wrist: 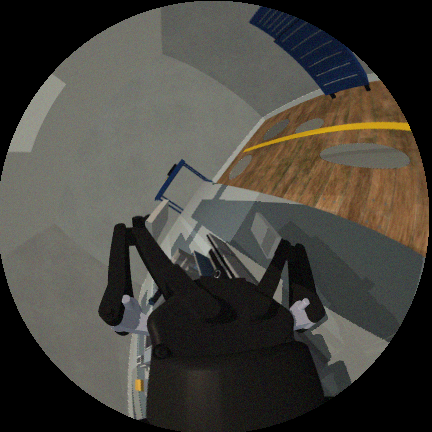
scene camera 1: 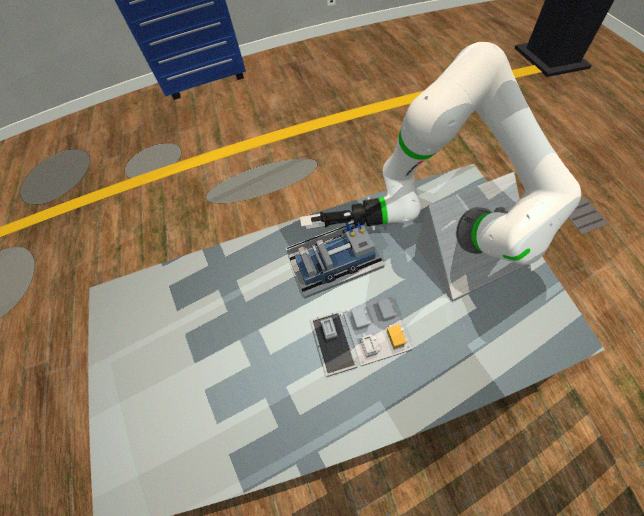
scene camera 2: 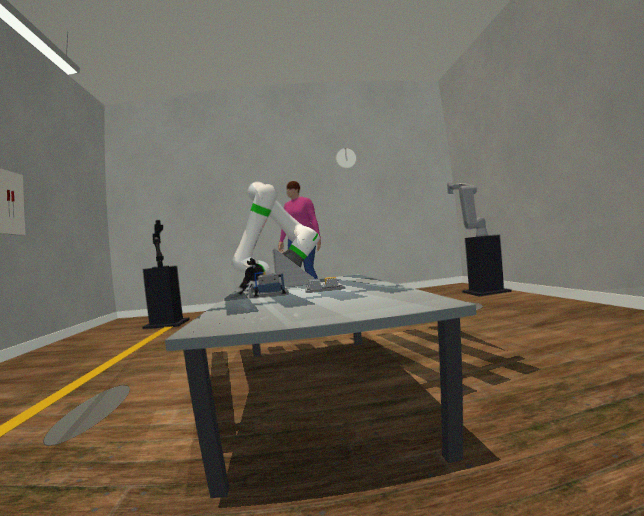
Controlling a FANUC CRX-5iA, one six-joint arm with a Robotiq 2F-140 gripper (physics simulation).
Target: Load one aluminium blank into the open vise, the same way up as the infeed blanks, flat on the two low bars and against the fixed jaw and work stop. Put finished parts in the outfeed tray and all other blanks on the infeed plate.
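Frame: origin at the arm's base, x ahead, y left, z up, level; metres.
Where they show: gripper, between the fingertips: [wrist: 211,215] [scene camera 1: 303,223] [scene camera 2: 240,278]; arm's base, origin of its link: [scene camera 1: 476,230] [scene camera 2: 290,261].
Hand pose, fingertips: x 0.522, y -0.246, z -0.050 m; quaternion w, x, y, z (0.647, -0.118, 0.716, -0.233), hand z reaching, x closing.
Each offset is from my fingertips to the centre of the thing. "*": to the spot under its first point.
My gripper [scene camera 1: 311,219] [wrist: 211,215] is open and empty, lying nearly level beyond the vise's rear edge. Its pads stand wide apart in the wrist view. The blue vise @(dx -0.071, dy +0.128, dz -0.046 m) [scene camera 1: 342,261] [scene camera 2: 269,284] has grey jaws with a gap between them; small details inside are hard to tell. The light infeed plate @(dx -0.124, dy +0.413, dz -0.092 m) [scene camera 1: 385,352] bears two shaded grey blanks @(dx -0.082, dy +0.368, dz -0.070 m) [scene camera 1: 360,318] @(dx -0.172, dy +0.367, dz -0.070 m) [scene camera 1: 385,309], a pale pocketed piece @(dx -0.082, dy +0.458, dz -0.070 m) [scene camera 1: 369,345] and an orange block @(dx -0.171, dy +0.459, dz -0.070 m) [scene camera 1: 396,335] [wrist: 139,385]. The dark outfeed tray [scene camera 1: 337,357] beside it holds one pale grey part @(dx +0.021, dy +0.367, dz -0.072 m) [scene camera 1: 328,327] with a pocket.
Small blue uprights @(* dx -0.183, dy +0.092, dz +0.015 m) [scene camera 1: 361,227] stand at the vise's rear right, close to the gripper body. The arm's wedge-shaped mount [scene camera 1: 456,268] stands right of the vise. A person [scene camera 2: 302,212] stands behind the arm. A blue drawer cabinet [scene camera 1: 185,45] stands beyond the table.
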